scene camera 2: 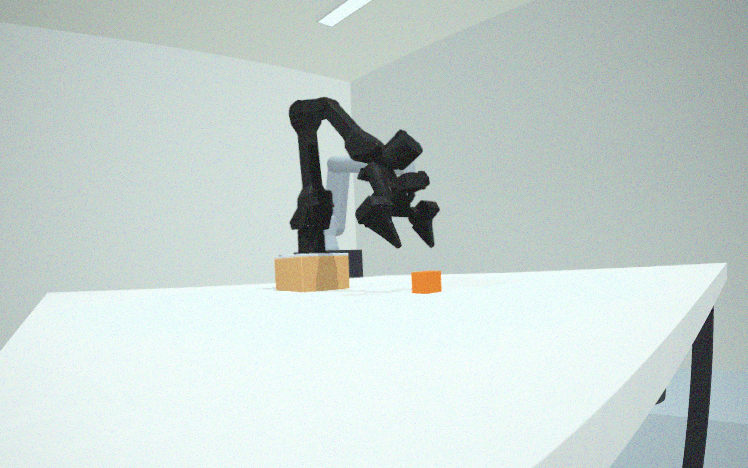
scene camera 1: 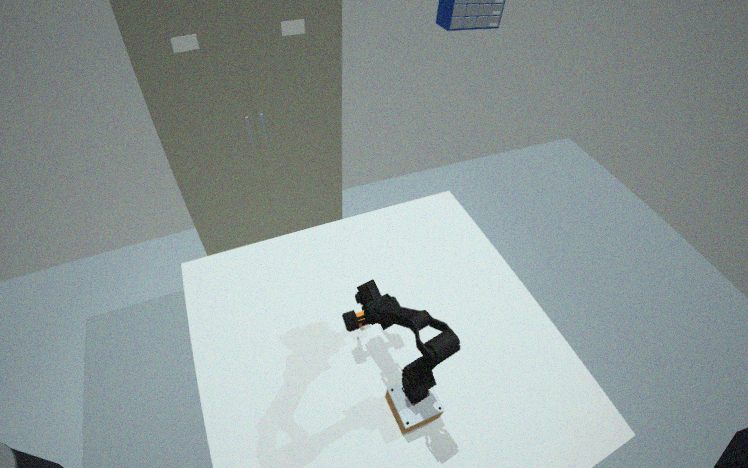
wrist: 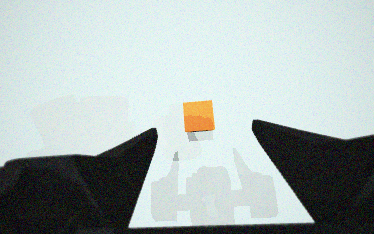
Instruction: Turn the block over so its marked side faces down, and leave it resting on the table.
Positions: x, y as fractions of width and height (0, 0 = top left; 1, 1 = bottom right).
Labels:
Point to an orange block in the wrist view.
0.53, 0.50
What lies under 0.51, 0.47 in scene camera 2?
My gripper.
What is my gripper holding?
Nothing.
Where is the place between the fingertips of my gripper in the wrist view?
0.54, 0.55

